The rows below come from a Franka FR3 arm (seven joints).
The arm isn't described. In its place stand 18 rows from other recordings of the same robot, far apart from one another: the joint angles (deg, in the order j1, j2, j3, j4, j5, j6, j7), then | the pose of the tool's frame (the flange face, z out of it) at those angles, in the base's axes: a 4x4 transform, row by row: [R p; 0 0 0 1], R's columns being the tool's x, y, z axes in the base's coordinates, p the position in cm.
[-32.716 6.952 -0.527 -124.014 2.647 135.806 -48.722] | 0.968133 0.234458 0.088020 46.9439; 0.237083 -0.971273 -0.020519 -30.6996; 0.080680 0.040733 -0.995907 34.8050; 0 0 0 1
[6.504 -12.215 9.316 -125.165 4.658 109.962 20.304] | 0.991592 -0.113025 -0.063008 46.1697; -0.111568 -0.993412 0.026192 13.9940; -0.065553 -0.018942 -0.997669 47.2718; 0 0 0 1
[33.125 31.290 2.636 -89.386 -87.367 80.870 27.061] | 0.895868 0.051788 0.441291 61.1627; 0.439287 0.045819 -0.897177 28.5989; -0.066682 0.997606 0.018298 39.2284; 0 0 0 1
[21.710 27.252 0.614 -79.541 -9.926 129.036 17.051] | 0.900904 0.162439 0.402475 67.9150; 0.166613 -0.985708 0.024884 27.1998; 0.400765 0.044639 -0.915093 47.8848; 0 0 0 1
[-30.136 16.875 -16.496 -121.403 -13.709 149.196 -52.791] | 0.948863 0.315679 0.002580 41.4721; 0.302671 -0.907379 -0.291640 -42.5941; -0.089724 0.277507 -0.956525 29.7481; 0 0 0 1
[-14.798 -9.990 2.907 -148.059 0.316 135.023 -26.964] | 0.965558 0.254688 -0.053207 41.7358; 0.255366 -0.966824 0.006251 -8.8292; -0.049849 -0.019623 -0.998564 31.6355; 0 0 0 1
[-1.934 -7.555 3.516 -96.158 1.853 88.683 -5.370] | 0.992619 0.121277 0.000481 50.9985; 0.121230 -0.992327 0.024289 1.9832; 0.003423 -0.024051 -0.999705 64.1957; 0 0 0 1
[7.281 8.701 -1.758 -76.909 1.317 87.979 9.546] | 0.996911 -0.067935 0.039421 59.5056; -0.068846 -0.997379 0.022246 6.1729; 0.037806 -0.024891 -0.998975 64.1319; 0 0 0 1
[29.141 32.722 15.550 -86.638 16.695 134.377 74.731] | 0.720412 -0.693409 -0.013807 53.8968; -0.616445 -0.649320 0.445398 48.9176; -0.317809 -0.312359 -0.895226 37.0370; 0 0 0 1
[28.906 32.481 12.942 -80.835 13.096 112.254 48.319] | 0.944816 -0.253847 -0.207086 53.9625; -0.199337 -0.947106 0.251505 46.2683; -0.259977 -0.196346 -0.945442 38.1685; 0 0 0 1
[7.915 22.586 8.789 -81.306 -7.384 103.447 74.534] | 0.547624 -0.836556 0.016763 65.5800; -0.834343 -0.547467 -0.064432 16.8594; 0.063079 0.021298 -0.997781 47.5909; 0 0 0 1
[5.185 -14.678 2.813 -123.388 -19.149 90.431 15.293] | 0.968829 -0.022619 -0.246695 44.2170; -0.117363 -0.918887 -0.376661 2.8174; -0.218165 0.393873 -0.892899 49.1215; 0 0 0 1
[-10.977 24.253 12.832 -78.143 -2.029 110.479 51.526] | 0.631057 -0.761242 0.149255 69.8607; -0.774182 -0.630199 0.059088 -0.8331; 0.049080 -0.152839 -0.987032 49.7498; 0 0 0 1
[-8.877 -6.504 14.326 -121.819 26.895 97.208 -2.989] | 0.949998 -0.060194 -0.306401 47.7331; 0.070348 -0.914760 0.397826 9.1146; -0.304230 -0.399488 -0.864785 44.3998; 0 0 0 1
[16.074 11.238 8.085 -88.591 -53.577 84.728 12.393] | 0.974775 0.169148 0.145609 58.7770; 0.217055 -0.566555 -0.794923 15.3916; -0.051964 0.806477 -0.588978 56.0781; 0 0 0 1
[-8.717 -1.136 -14.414 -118.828 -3.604 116.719 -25.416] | 0.996957 0.069375 -0.035553 49.5807; 0.067924 -0.996868 -0.040512 -21.6153; -0.038252 0.037974 -0.998546 43.6435; 0 0 0 1
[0.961 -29.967 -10.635 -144.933 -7.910 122.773 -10.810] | 0.986689 0.101600 0.126971 39.2710; 0.107832 -0.993230 -0.043197 -7.5206; 0.121723 0.056314 -0.990965 46.2914; 0 0 0 1
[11.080 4.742 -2.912 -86.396 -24.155 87.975 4.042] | 0.997709 0.067390 0.005917 57.6407; 0.063735 -0.907053 -0.416164 3.8535; -0.022679 0.415587 -0.909270 61.4144; 0 0 0 1
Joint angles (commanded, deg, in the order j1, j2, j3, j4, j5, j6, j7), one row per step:
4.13, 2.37, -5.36, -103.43, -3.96, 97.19, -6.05
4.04, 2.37, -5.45, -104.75, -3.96, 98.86, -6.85
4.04, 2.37, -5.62, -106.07, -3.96, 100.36, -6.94
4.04, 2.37, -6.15, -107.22, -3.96, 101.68, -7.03
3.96, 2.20, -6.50, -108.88, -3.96, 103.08, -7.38
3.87, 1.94, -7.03, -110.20, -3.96, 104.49, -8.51
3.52, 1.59, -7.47, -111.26, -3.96, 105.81, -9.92
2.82, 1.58, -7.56, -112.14, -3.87, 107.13, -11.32
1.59, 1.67, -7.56, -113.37, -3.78, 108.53, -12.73
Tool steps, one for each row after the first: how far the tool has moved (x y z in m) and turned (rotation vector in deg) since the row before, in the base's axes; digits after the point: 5 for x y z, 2 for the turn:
-0.00001, -0.00157, -0.00859, 0.14, -0.29, 0.72
-0.00057, -0.00147, -0.00878, 0.03, -0.17, 0.02
-0.00081, -0.00494, -0.00760, 0.02, -0.16, -0.35
-0.00277, -0.00394, -0.00995, 0.09, 0.11, 0.01
-0.00224, -0.00576, -0.00630, 0.19, -0.28, 0.59
-0.00207, -0.00741, -0.00346, 0.21, -0.52, 0.69
-0.00091, -0.00727, -0.00526, 0.25, -0.37, 0.65
-0.00243, -0.01134, -0.00889, 0.27, -0.01, 0.22

